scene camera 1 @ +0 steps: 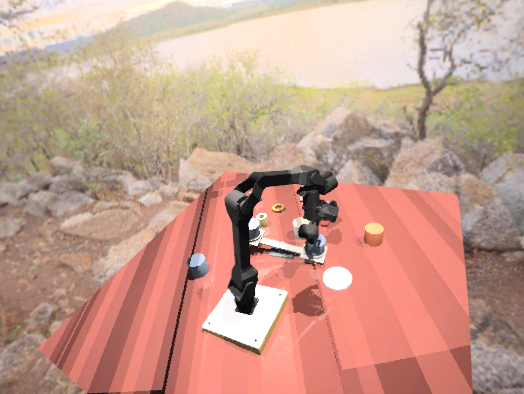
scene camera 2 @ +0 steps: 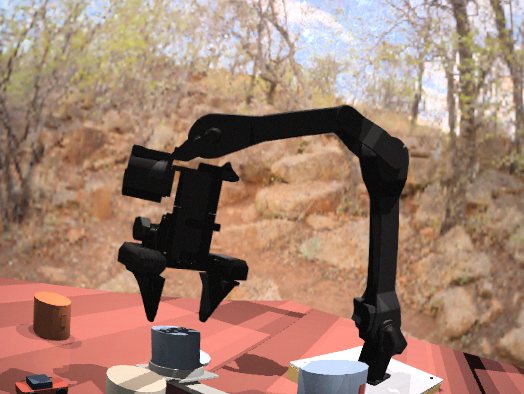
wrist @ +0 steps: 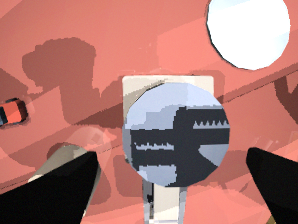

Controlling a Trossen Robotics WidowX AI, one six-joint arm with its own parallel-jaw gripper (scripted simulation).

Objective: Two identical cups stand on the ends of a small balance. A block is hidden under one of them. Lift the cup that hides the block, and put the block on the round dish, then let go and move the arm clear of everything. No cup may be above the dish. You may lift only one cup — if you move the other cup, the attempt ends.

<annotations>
gripper: scene camera 1; scene camera 2 176,321; wrist
same spot on gripper: [wrist: 68,187] = [scene camera 1: 318,221]
</annotations>
